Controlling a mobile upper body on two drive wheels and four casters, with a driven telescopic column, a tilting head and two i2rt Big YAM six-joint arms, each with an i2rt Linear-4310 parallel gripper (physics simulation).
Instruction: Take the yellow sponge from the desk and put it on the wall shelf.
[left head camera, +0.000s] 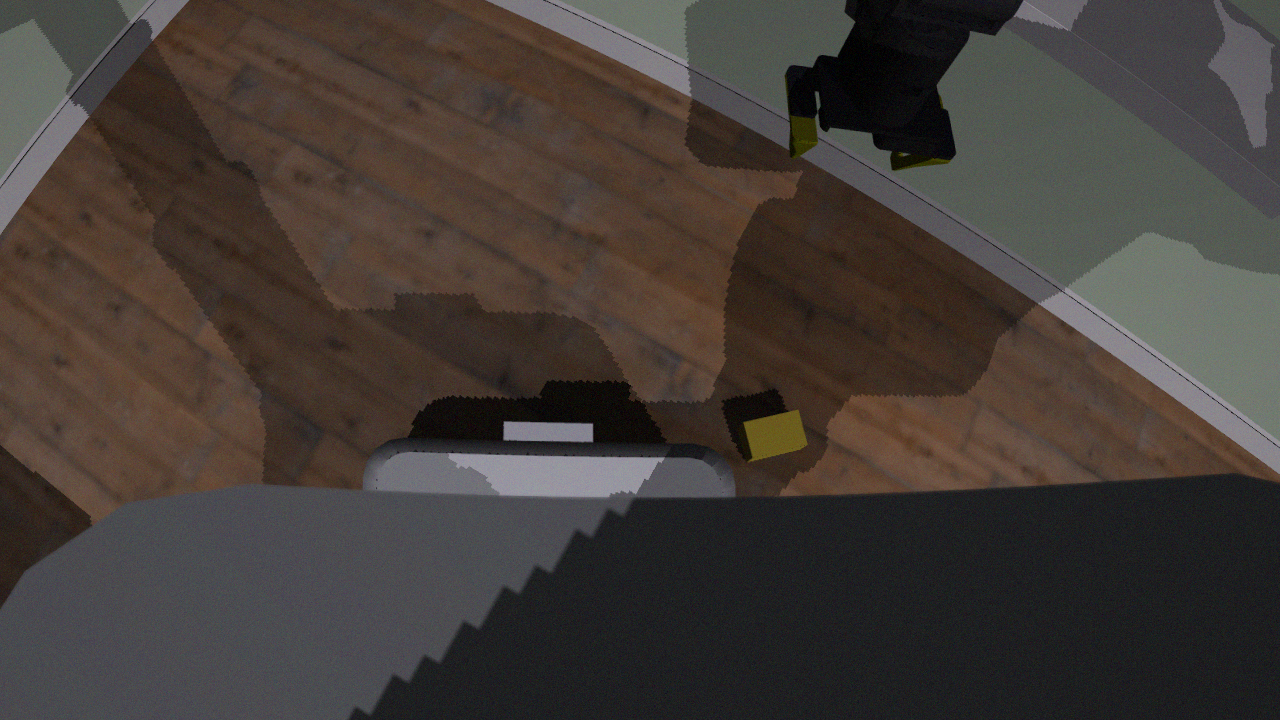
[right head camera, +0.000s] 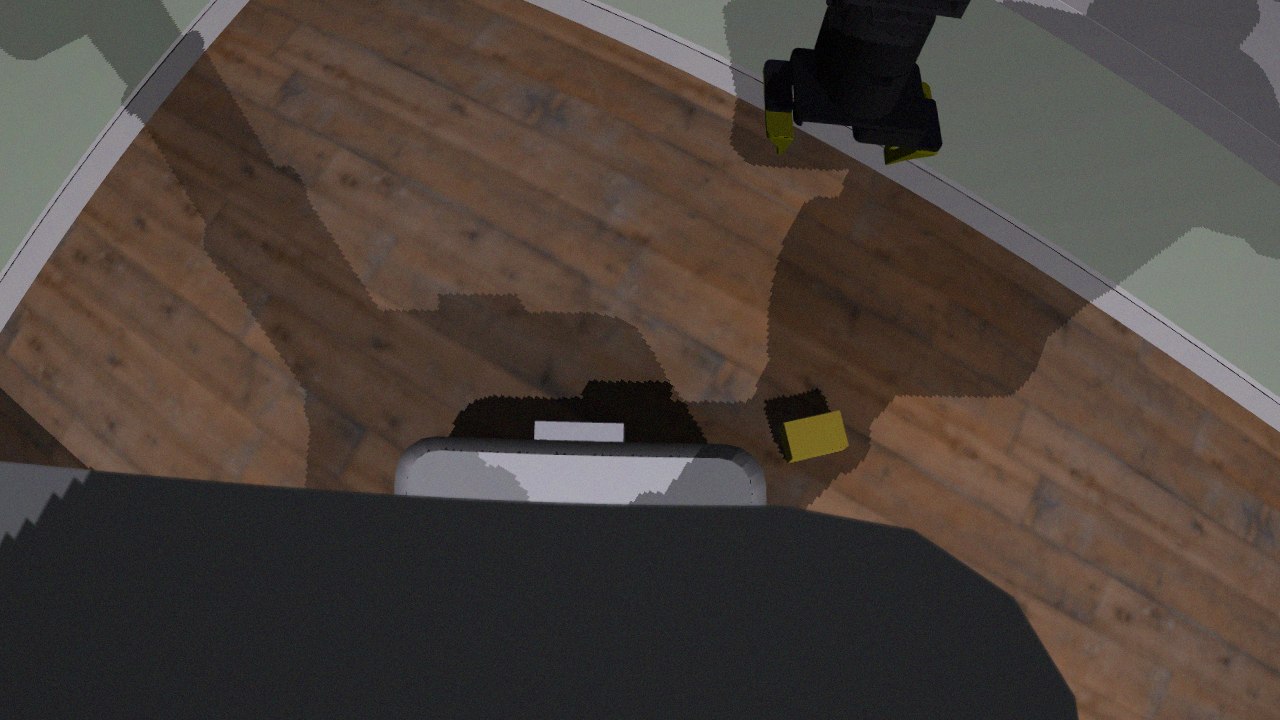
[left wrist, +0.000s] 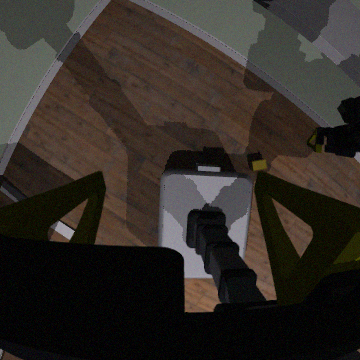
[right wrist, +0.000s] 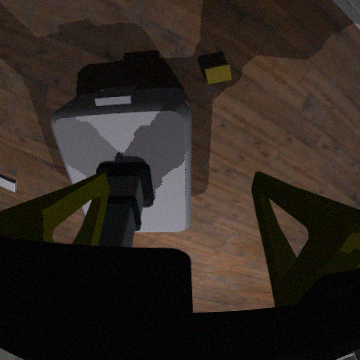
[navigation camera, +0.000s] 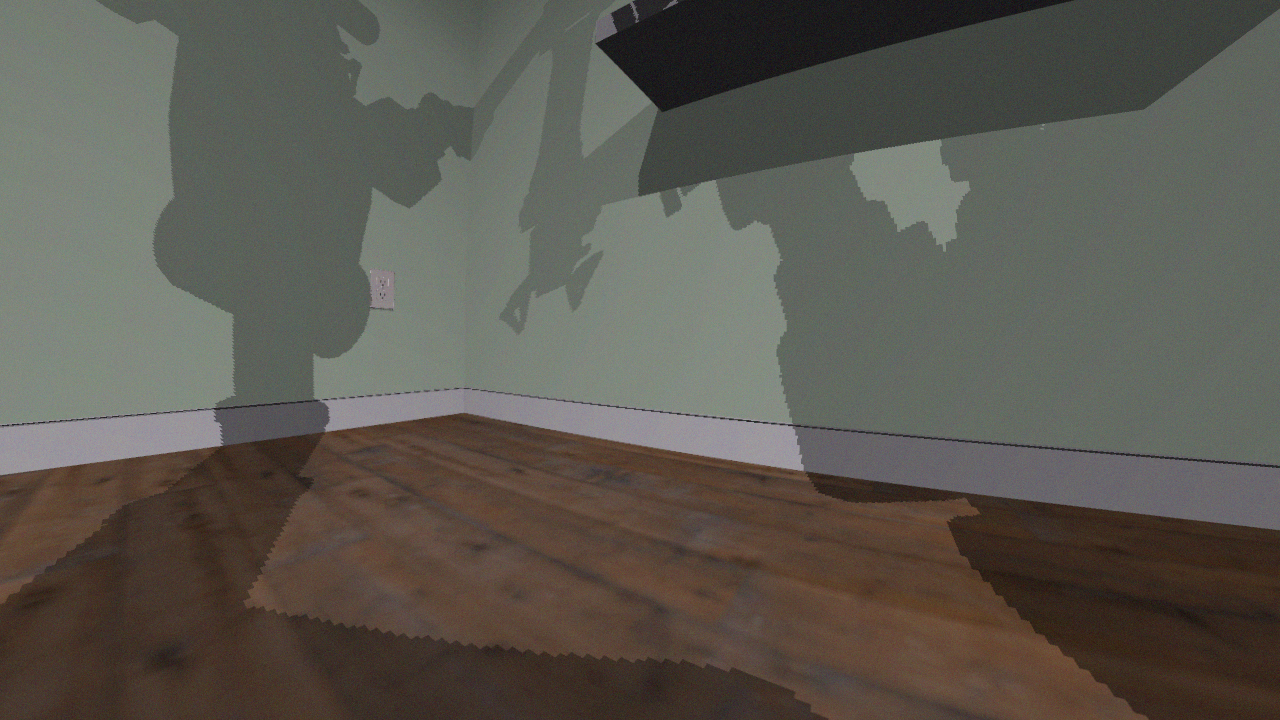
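Observation:
A yellow block that looks like the sponge lies on the wooden floor, just ahead of the base's front corner. The wall shelf shows as a grey surface at the upper right of the head and left wrist views, and its dark underside is in the navigation view. My right gripper is open and empty, high above the floor and away from the sponge. My left gripper is open and empty, above the base. The desk does not show clearly.
The robot's pale base is beside the sponge. The column rises from it. A white skirting board runs along green walls that meet in a corner. A socket is on one wall.

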